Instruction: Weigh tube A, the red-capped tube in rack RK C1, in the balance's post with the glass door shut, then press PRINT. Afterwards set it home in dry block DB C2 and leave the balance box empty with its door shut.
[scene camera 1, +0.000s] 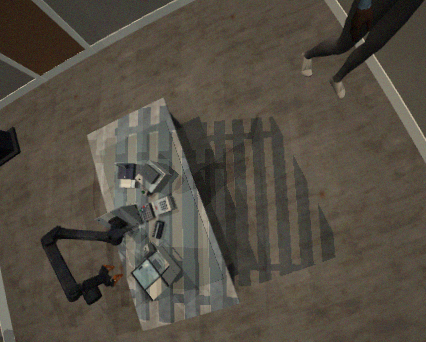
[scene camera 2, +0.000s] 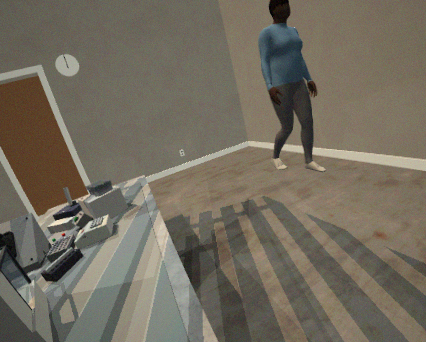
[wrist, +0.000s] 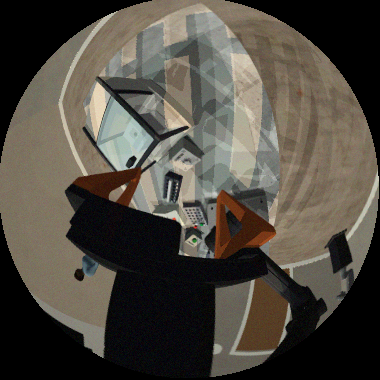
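Seen in the pictures: gripper, fingertip midpoint: (scene camera 1: 118, 270) (wrist: 180, 182); arm's base, link origin: (scene camera 1: 118, 222) (wrist: 238, 230).
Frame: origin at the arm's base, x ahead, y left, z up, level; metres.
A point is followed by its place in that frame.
Note:
My gripper (scene camera 1: 114, 273) {x -0.002, y -0.315, z 0.158 m} (wrist: 180, 182) {x -0.002, y -0.315, z 0.158 m} is open and empty, beside the table's long edge near the balance. The balance's glass box (scene camera 1: 146, 274) {x 0.134, y -0.426, z 0.102 m} (wrist: 125, 137) {x 0.100, y -0.414, z 0.102 m} stands at that end of the table; whether its door is shut is unclear. A grey block with a grid of holes (scene camera 1: 146, 212) {x 0.205, y -0.026, z -0.078 m} (scene camera 2: 61, 246) {x 0.209, y -0.046, z -0.078 m} (wrist: 193, 213) {x 0.198, y -0.046, z -0.075 m} has a small red spot (scene camera 2: 63, 234) {x 0.218, y 0.021, z -0.054 m} (wrist: 195, 227) {x 0.214, y 0.026, z -0.051 m} and a green spot (scene camera 2: 54, 240) {x 0.179, y 0.004, z -0.058 m} (wrist: 202, 224) {x 0.170, y 0.010, z -0.054 m} at its edge; whether these are tube caps is unclear. A white block with a grid top (scene camera 1: 163, 205) {x 0.385, y -0.045, z -0.034 m} (scene camera 2: 95, 231) {x 0.371, y -0.097, z -0.057 m} stands beside it. Rack labels are unreadable.
A black slotted strip (scene camera 1: 158, 229) {x 0.248, y -0.193, z -0.069 m} (scene camera 2: 62, 264) {x 0.247, y -0.226, z -0.072 m} (wrist: 172, 187) {x 0.215, y -0.201, z -0.071 m} lies between the blocks and balance. A small white unit (wrist: 186, 157) {x 0.081, y -0.298, z -0.038 m} stands beside the balance. A grey panel (scene camera 1: 131, 214) {x 0.122, y 0.007, z -0.012 m} (scene camera 2: 31, 235) {x 0.112, y 0.001, z 0.007 m} stands near the arm. A grey machine (scene camera 1: 155, 175) {x 0.478, y 0.161, z 0.084 m} stands farther along. A person (scene camera 1: 345, 47) (scene camera 2: 285, 60) stands beyond.

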